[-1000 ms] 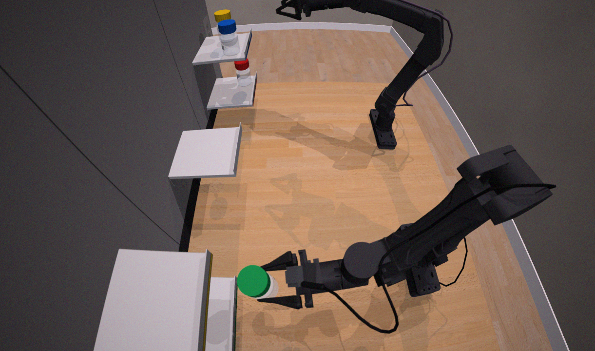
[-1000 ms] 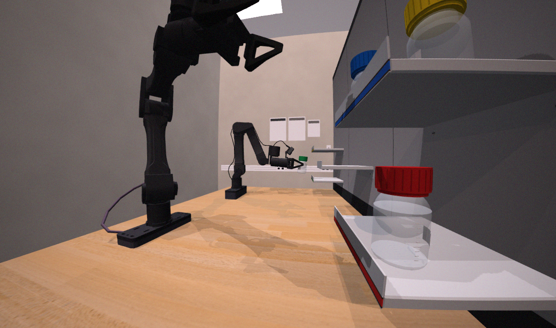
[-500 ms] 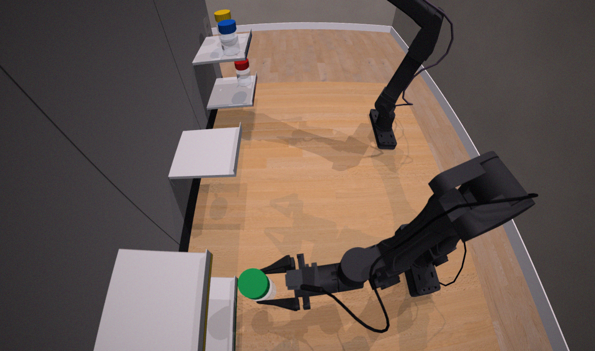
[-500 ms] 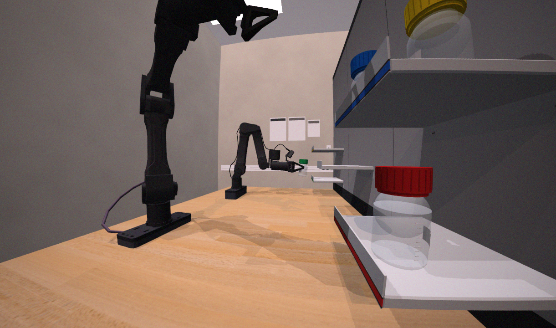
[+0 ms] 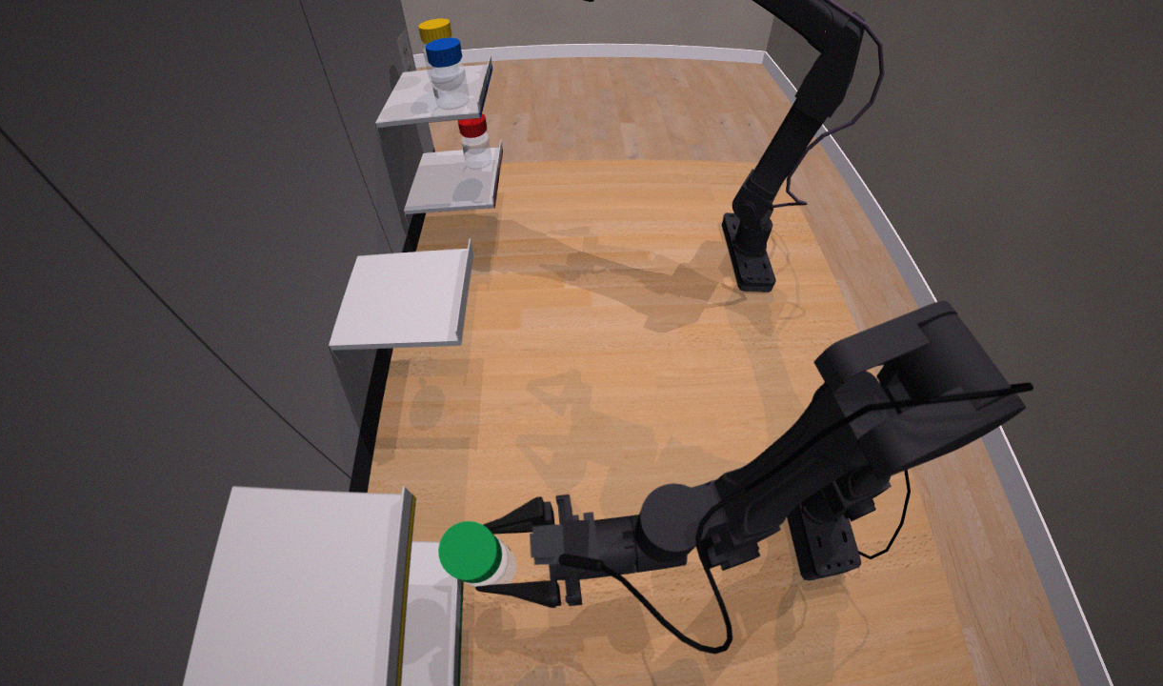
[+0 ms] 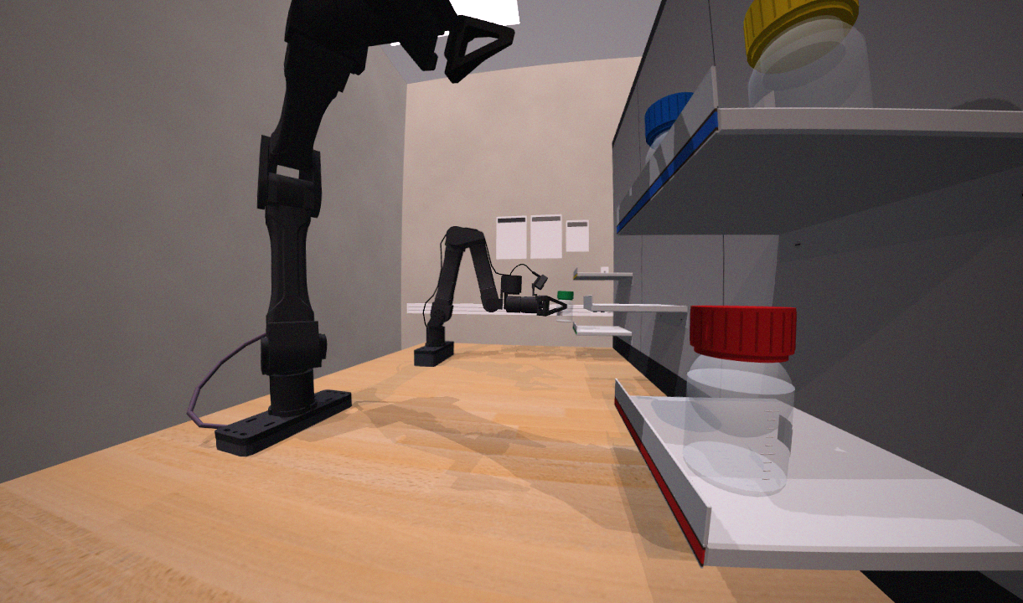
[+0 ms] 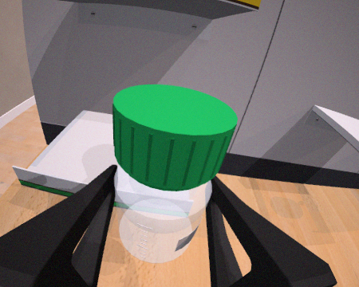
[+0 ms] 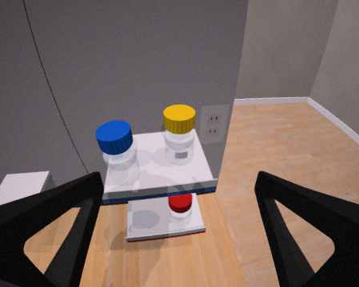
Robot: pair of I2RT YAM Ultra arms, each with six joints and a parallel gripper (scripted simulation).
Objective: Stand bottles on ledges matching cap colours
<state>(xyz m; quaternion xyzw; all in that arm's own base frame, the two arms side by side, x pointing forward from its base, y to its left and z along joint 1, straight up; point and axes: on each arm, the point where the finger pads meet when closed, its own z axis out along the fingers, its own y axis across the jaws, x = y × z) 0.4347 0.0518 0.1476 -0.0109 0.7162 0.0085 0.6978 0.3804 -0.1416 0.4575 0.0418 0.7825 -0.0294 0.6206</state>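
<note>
Right now the yellow-capped bottle is 21 cm ahead of my right hand, 2 cm to the right of it and 13 cm below it. The rest, counted from my right hand: grey wall (29 cm ahead, 44 cm to the left, 3 cm below); then blue-capped bottle (17 cm ahead, 8 cm to the left, 13 cm below); then red-capped bottle (17 cm ahead, 2 cm to the right, 32 cm below).
</note>
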